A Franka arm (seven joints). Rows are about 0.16 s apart.
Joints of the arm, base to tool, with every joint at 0 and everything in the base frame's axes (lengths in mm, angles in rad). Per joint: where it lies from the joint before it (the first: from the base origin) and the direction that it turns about. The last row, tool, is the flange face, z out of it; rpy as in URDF.
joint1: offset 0 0 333 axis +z
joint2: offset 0 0 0 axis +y
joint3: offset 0 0 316 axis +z
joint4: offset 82.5 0 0 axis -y
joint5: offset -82.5 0 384 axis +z
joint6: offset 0 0 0 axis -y
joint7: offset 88 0 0 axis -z
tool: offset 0 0 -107 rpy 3.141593 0 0
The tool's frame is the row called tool.
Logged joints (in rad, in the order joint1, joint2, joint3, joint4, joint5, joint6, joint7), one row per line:
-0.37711, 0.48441, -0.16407, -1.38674, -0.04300, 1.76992, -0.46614
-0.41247, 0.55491, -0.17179, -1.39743, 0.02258, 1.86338, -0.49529
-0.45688, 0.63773, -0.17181, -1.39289, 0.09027, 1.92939, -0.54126
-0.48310, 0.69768, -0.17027, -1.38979, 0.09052, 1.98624, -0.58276
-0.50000, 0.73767, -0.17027, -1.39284, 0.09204, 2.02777, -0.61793
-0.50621, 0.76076, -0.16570, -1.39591, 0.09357, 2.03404, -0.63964
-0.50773, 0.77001, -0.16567, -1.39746, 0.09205, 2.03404, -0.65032
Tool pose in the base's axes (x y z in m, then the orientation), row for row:
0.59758, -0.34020, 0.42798, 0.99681, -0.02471, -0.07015, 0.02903
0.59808, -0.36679, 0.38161, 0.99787, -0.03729, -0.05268, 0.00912
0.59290, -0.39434, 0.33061, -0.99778, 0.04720, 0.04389, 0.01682
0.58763, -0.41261, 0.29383, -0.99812, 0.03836, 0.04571, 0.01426
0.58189, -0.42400, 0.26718, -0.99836, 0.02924, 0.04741, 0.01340
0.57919, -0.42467, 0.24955, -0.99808, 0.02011, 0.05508, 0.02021
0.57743, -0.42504, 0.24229, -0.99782, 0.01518, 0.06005, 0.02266
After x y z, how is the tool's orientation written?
As a quaternion, x y z w.
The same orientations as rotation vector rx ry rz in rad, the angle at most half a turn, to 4 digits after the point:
3.0750, -0.0762, -0.2164
3.1168, -0.1165, -0.1645
-3.1015, 0.1467, 0.1364
-3.1075, 0.1194, 0.1423
-3.1100, 0.0911, 0.1477
-3.0958, 0.0624, 0.1708
-3.0903, 0.0470, 0.1860

